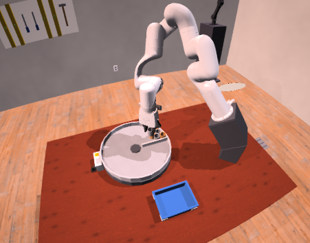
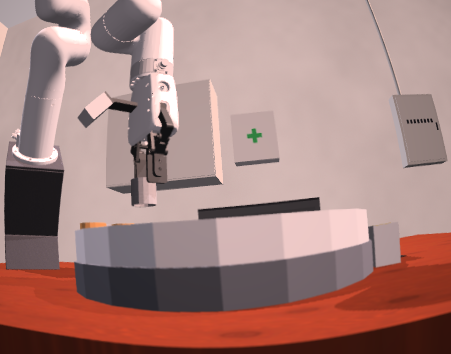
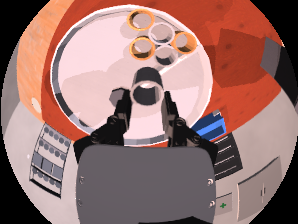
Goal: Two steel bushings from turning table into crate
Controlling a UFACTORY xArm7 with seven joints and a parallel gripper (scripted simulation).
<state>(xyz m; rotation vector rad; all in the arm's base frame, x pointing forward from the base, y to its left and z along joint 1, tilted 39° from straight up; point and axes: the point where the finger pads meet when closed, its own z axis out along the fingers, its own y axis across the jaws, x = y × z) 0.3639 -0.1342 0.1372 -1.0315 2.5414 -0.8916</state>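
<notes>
Now: hand 37 cm to the right of the blue crate, 15 cm above it and 5 cm short of it. The rest, counted from my hand: round grey turning table: 12 cm below, 10 cm ahead.
</notes>
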